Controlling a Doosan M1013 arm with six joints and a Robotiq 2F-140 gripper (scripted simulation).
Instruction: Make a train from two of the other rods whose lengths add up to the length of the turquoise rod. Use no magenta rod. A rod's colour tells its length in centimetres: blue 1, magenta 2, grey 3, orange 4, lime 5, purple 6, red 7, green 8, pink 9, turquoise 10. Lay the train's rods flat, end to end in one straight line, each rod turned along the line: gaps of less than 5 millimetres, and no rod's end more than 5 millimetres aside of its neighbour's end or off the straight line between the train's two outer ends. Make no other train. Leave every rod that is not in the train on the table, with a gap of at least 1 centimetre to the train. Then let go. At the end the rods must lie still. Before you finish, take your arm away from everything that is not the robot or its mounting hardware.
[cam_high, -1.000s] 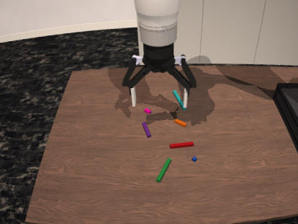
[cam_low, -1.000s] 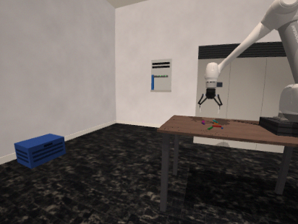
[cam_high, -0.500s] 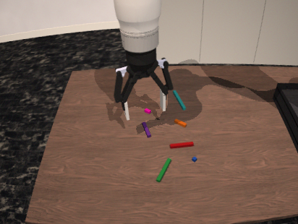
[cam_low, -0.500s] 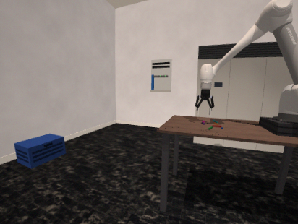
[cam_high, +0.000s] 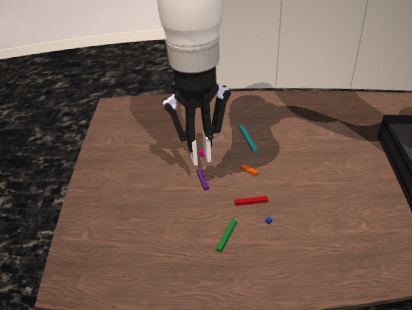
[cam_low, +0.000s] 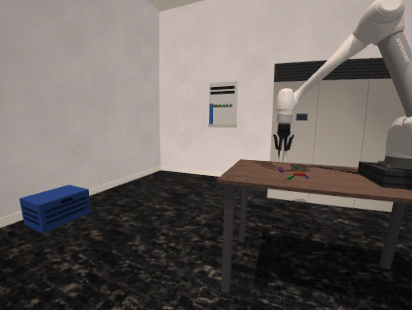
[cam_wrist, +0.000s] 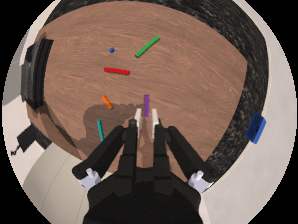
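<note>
Now: the purple rod 10 cm below my hand. From my hand the other things lie so: red rod (11 cm behind, 10 cm below, 5 cm to the left); then magenta rod (10 cm below, 8 cm to the right, 1 cm ahead); then orange rod (11 cm behind, 10 cm below, 4 cm to the right).
</note>
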